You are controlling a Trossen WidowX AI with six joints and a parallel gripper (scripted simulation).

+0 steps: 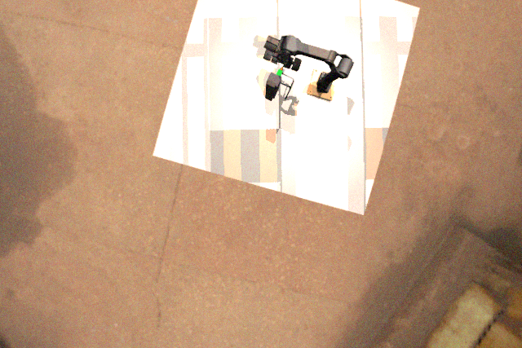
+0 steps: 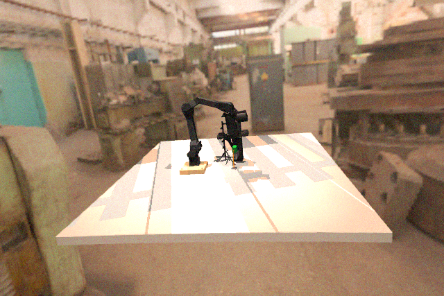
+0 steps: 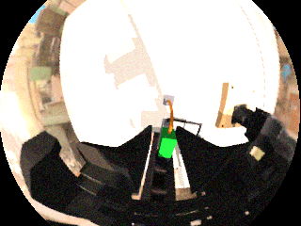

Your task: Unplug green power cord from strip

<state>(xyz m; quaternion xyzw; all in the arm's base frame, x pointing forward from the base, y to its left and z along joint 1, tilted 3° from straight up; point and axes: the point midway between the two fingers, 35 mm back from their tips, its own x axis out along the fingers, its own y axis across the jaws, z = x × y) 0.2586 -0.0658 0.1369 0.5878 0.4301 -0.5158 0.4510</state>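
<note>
Right now the green plug is 7 cm to the left of my gripper tip and 1 cm below it.
</note>
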